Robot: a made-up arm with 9 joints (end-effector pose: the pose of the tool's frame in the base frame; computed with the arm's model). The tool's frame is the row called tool. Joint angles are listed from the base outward.
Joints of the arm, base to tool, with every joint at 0 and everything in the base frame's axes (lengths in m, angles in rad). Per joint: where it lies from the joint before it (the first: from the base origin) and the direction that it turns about. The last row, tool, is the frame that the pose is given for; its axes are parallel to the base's.
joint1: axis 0 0 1 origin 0 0 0.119
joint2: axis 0 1 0 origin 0.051 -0.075 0.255
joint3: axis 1 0 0 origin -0.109 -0.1 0.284
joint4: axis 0 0 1 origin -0.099 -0.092 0.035
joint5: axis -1 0 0 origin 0.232 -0.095 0.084
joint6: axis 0 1 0 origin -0.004 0.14 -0.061
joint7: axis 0 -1 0 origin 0.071 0.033 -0.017
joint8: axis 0 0 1 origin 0.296 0.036 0.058
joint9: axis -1 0 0 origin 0.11 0.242 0.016
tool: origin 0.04 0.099 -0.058
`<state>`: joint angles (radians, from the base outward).
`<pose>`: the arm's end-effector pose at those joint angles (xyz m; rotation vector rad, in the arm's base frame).
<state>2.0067 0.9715 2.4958 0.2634 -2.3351 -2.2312 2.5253 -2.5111 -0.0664</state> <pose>0.3909 0.4066 0.5417 -0.4657 -2.6521 -0.9275</pose>
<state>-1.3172 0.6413 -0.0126 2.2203 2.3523 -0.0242 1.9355 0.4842 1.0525</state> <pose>0.0378 0.1253 0.3548 0.8250 2.2283 -0.4990</pose>
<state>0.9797 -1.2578 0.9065 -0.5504 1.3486 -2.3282 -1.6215 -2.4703 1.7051</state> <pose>0.3450 -0.3247 0.6116 0.2635 0.9051 -0.9931</pose>
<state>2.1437 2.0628 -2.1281 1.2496 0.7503 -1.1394 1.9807 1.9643 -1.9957</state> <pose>0.1748 0.4946 0.3244 -0.7383 -0.8106 0.3552</pose>
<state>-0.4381 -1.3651 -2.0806 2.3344 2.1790 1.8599 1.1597 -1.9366 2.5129</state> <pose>0.1852 -0.2966 0.0190 0.7033 1.0171 1.1826</pose>
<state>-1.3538 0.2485 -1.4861 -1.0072 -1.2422 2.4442 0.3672 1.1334 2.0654</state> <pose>0.2731 -0.1626 0.6343 -0.7319 0.6050 0.0830</pose>
